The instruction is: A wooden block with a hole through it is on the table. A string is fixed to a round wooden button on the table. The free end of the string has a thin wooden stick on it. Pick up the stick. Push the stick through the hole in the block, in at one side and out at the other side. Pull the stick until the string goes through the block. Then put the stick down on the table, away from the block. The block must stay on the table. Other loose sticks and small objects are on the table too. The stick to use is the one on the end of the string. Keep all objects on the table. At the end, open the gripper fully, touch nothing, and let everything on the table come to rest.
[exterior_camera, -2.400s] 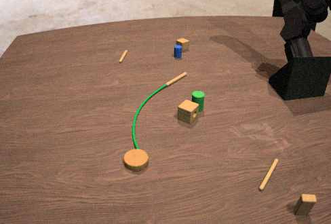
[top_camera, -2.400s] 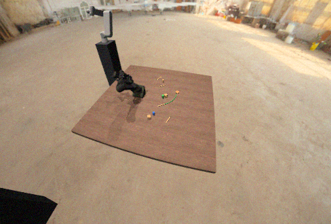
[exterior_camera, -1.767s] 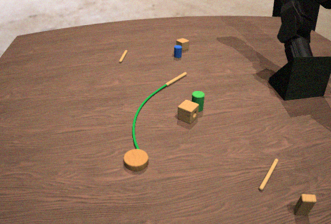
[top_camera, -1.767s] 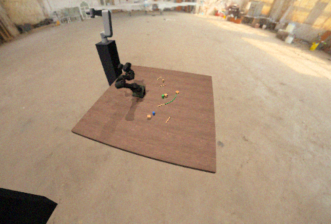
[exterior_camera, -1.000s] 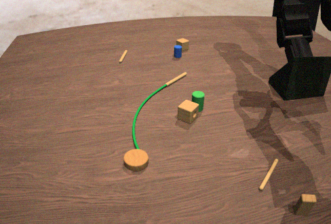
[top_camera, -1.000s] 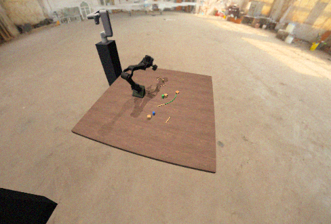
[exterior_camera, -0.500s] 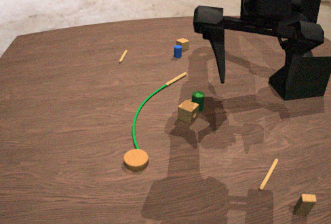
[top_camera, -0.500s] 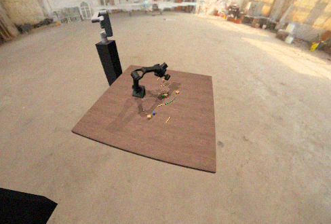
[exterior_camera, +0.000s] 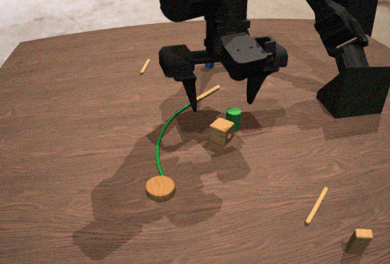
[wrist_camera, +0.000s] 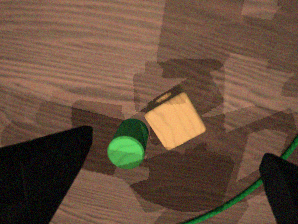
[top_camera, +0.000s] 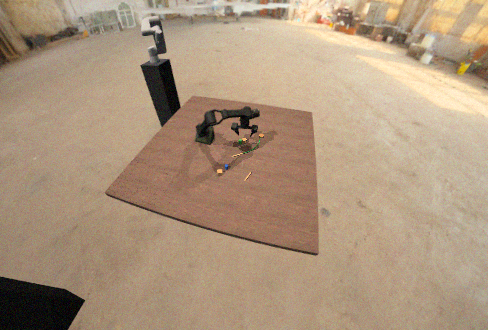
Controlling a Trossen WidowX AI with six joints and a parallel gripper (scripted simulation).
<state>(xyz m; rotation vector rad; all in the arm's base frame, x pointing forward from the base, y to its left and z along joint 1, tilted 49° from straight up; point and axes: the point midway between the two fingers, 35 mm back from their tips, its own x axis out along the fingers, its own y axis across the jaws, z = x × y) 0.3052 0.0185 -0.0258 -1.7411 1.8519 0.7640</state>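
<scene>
Right now my gripper tip is 3 cm past the green cylinder, 2 cm to the left of it and 4 cm above it. Round my gripper tip: blue cylinder 6 cm behind, 28 cm to the right, 5 cm below; thin wooden stick 1 cm behind, 14 cm to the right, 6 cm below; round wooden button 12 cm ahead, 10 cm to the left, 6 cm below.
</scene>
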